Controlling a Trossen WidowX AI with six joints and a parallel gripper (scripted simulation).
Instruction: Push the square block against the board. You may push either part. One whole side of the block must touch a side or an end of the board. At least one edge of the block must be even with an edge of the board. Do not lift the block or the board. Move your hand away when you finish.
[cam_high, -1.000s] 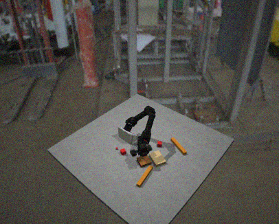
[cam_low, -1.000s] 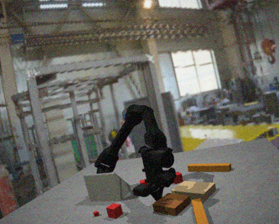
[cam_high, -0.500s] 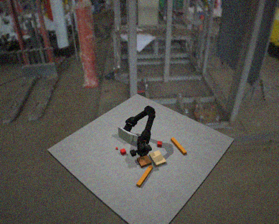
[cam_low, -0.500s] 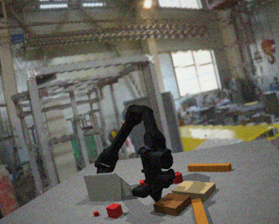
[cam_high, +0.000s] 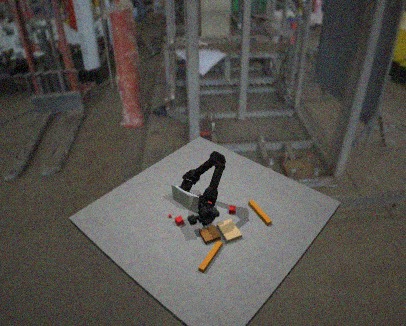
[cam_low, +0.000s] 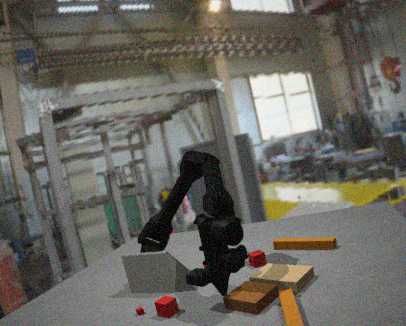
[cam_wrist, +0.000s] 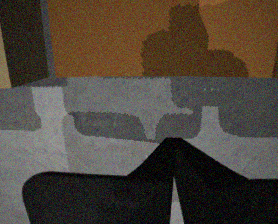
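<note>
The brown block lies 9 cm ahead of my gripper tip, 3 cm to the right of it and 1 cm above it. Round my gripper tip: tan block: 14 cm ahead, 8 cm to the left, 1 cm above; red piece: 20 cm behind, 11 cm to the right.
</note>
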